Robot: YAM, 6 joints.
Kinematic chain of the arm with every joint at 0, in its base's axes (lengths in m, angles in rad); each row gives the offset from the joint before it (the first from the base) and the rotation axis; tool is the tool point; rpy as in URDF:
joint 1: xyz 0 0 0.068 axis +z
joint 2: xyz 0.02 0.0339 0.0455 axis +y
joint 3: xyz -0.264 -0.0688 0 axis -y
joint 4: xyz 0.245 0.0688 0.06 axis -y
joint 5: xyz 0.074 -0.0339 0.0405 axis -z
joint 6: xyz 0.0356 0 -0.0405 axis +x
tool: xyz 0 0 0 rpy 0 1.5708 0
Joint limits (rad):
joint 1: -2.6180..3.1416
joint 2: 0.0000..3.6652
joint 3: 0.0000..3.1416
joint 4: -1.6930..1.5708
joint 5: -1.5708..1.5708
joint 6: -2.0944..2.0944
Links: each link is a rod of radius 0.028 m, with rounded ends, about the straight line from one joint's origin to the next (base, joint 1, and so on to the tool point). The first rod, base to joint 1, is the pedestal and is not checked.
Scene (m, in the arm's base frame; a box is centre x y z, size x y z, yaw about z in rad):
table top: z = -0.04
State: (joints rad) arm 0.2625 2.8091 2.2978 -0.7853 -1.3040 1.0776
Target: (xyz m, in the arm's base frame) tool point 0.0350 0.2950 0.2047
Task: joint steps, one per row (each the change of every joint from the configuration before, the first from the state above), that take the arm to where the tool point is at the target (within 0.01 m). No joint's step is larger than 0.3 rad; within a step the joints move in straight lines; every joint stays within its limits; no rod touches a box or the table.
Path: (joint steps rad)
1: 0.2690 -0.2402 -0.2585 -0.1553 0.0111 0.0000
2: 0.2689 -0.2401 -0.2585 -0.1553 0.0110 0.0000
3: 0.2690 -0.2402 -0.2585 -0.1553 0.0111 0.0000
4: 0.2690 -0.2402 -0.2585 -0.1553 0.0110 0.0000

